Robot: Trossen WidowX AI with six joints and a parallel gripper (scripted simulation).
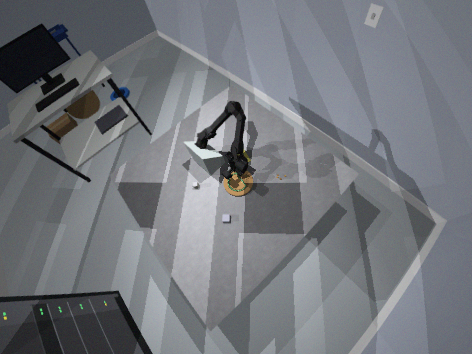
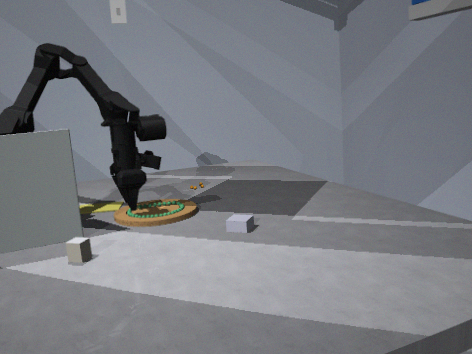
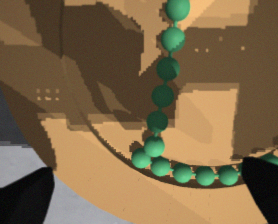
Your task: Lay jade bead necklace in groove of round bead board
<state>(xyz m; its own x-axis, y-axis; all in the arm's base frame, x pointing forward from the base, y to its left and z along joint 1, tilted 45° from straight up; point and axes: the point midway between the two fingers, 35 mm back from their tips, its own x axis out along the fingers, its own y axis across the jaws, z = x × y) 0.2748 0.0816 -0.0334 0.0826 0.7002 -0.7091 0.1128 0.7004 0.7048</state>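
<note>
The yellow sheet is 12 cm to the left of my gripper tip, 6 cm behind it and 2 cm below it. Also, from my gripper tip: grey cube (28 cm to the right, 15 cm ahead, 1 cm below); then beige cube (24 cm to the right, 16 cm behind).
</note>
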